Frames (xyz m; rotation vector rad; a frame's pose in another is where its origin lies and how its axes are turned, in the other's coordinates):
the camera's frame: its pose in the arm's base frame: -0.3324 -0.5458 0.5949 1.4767 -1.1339 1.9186
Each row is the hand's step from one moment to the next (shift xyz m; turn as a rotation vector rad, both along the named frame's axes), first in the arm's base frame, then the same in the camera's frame.
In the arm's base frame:
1: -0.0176 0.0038 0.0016 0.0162 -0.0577 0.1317
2: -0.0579 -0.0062 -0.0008 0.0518 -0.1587 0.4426
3: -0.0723 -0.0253 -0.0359 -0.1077 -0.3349 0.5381
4: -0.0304 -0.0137 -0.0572 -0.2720 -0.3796 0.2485
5: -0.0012 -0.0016 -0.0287 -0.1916 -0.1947 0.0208
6: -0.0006 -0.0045 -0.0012 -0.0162 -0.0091 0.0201
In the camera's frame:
1: 0.0066 0.0109 -0.0128 0.1258 -0.0236 0.0675
2: 0.0182 0.0481 -0.0273 0.4194 -0.0968 0.1963
3: -0.0080 0.0812 -0.0225 0.5806 0.0916 0.2604
4: -0.0426 0.0496 -0.0104 0.3650 0.3370 0.1817
5: -0.0265 0.0112 -0.0017 0.1032 0.2477 0.0553
6: -0.0004 0.0033 0.0033 0.0251 0.0109 0.0001

